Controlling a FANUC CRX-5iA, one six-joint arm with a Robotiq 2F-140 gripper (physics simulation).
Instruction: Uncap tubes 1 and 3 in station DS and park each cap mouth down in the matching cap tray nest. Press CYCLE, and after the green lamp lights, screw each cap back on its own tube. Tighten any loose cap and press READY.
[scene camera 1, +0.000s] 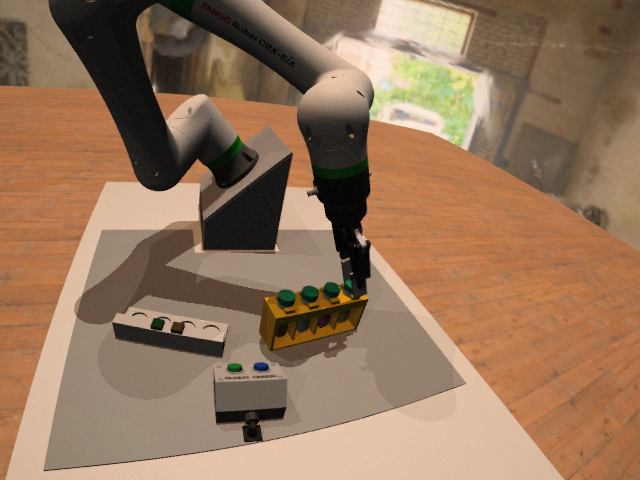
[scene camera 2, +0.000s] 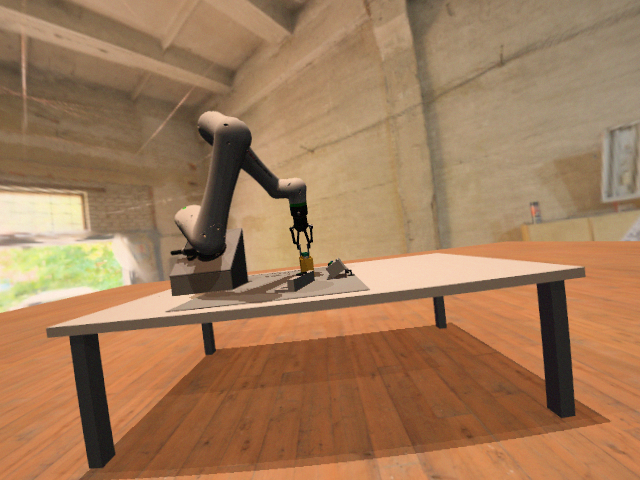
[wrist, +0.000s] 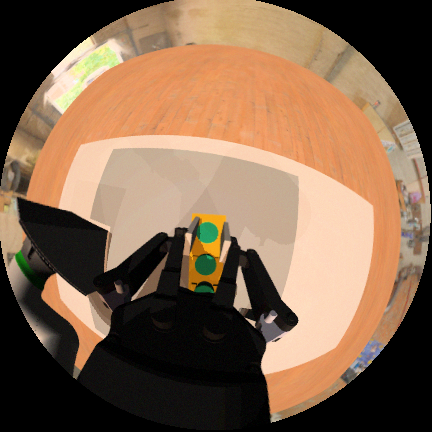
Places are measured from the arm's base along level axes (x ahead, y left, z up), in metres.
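Where they show: gripper, between the fingertips: (scene camera 1: 355, 288) (wrist: 209, 227); arm's base, origin of its link: (scene camera 1: 238, 170) (wrist: 42, 251).
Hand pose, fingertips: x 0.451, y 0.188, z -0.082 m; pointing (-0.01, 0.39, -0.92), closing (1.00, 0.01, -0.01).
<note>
Each offset is from my fingertips to the centre of the thing. "pt": to the spot under its first point. Level surfaces: height alone.
A yellow tube rack @[dx +0.008, dy -0.086, dz -0.057 m] (scene camera 1: 268, 323) (scene camera 2: 306, 265) (wrist: 206, 247) stands on the grey mat @[dz -0.108 m] (scene camera 1: 154, 403) and holds a row of tubes with green caps. My gripper (scene camera 1: 355, 290) (scene camera 2: 305, 252) (wrist: 209, 227) reaches straight down over the rack's right end in scene camera 1. It is shut on the green cap @[dx -0.003, dy -0.009, dz +0.006 m] (scene camera 1: 349, 284) (wrist: 207, 235) of the end tube, which is still in the rack. Three other caps @[dx +0.018, dy -0.163, dz +0.006 m] (scene camera 1: 286, 296) @[dx +0.011, dy -0.112, dz +0.006 m] (scene camera 1: 310, 292) @[dx +0.004, dy -0.060, dz +0.006 m] (scene camera 1: 330, 289) sit on their tubes. The grey cap tray @[pt dx +0.002, dy -0.454, dz -0.077 m] (scene camera 1: 135, 331) lies to the left with its nests showing as arcs.
A grey button box @[dx +0.157, dy -0.262, dz -0.066 m] (scene camera 1: 250, 395) stands in front of the rack, with a green button @[dx +0.133, dy -0.282, dz -0.044 m] (scene camera 1: 234, 367) and a blue button @[dx +0.137, dy -0.238, dz -0.044 m] (scene camera 1: 261, 366) on top. A small black part @[pt dx +0.227, dy -0.272, dz -0.094 m] (scene camera 1: 251, 431) sits at its front. The arm's dark wedge base (scene camera 1: 248, 207) stands behind.
</note>
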